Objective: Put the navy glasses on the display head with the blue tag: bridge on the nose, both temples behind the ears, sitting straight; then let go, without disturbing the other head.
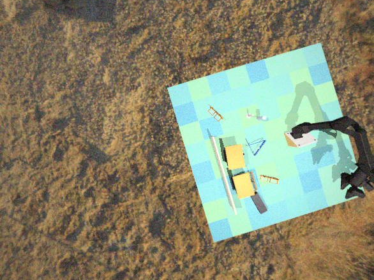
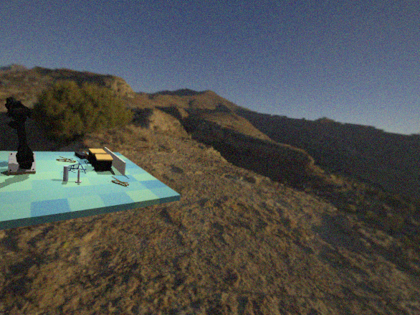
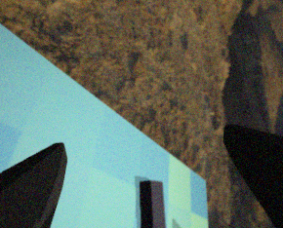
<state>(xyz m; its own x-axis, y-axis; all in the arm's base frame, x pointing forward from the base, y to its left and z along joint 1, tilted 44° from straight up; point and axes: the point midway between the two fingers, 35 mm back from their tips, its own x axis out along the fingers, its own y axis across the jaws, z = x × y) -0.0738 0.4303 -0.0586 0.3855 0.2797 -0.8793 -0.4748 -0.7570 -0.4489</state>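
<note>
Right now the small pin is 35 cm ahead of my gripper tip, 61 cm to the right of it and 28 cm below it. The rest, counted from my gripper tip: dark grey slab (44 cm ahead, 8 cm to the left, 28 cm below); long white wall (66 cm ahead, 22 cm to the right, 25 cm below).
</note>
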